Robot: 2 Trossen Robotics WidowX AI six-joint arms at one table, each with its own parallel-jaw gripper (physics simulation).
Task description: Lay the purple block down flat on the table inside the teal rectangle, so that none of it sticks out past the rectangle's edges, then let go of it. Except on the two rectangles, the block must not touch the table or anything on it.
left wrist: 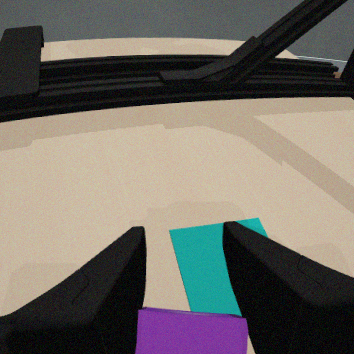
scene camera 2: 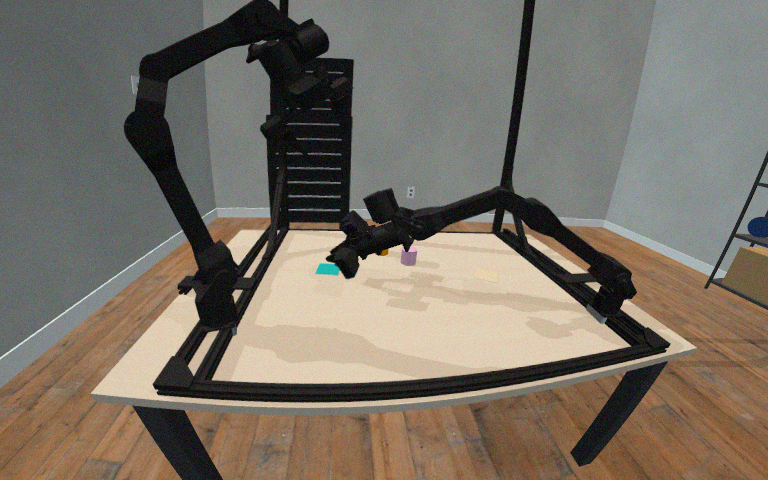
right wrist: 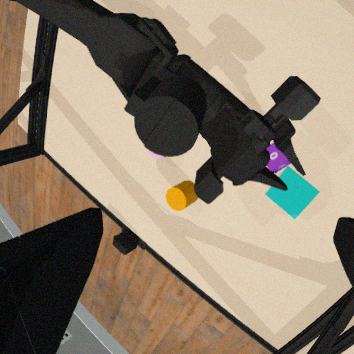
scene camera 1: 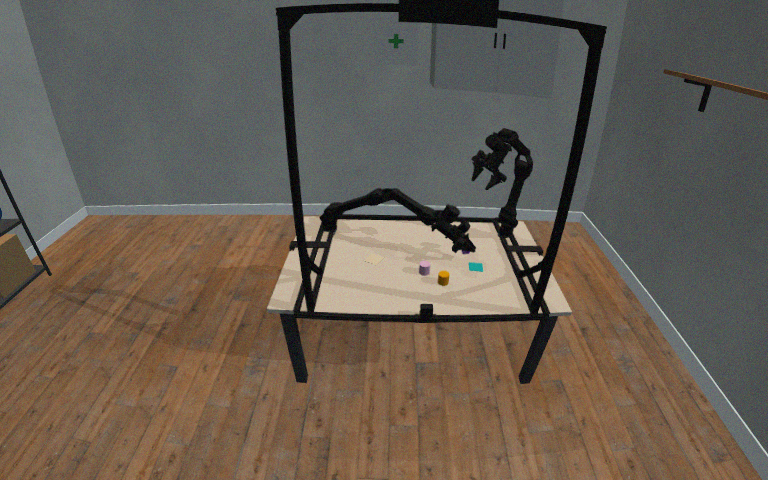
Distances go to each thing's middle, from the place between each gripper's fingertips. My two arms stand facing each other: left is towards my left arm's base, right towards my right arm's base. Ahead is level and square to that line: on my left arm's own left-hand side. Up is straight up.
The purple block (left wrist: 152, 323) is 7 cm behind my right hand, 3 cm to the left of it and 29 cm below it. Also, from my right hand: teal rectangle (left wrist: 198, 249) 12 cm behind, 1 cm to the right, 34 cm below.
Now: left hand 1 cm short of the purple block, 4 cm to the right of it and 1 cm above it. Round my left hand: teal rectangle 4 cm behind, 6 cm below.
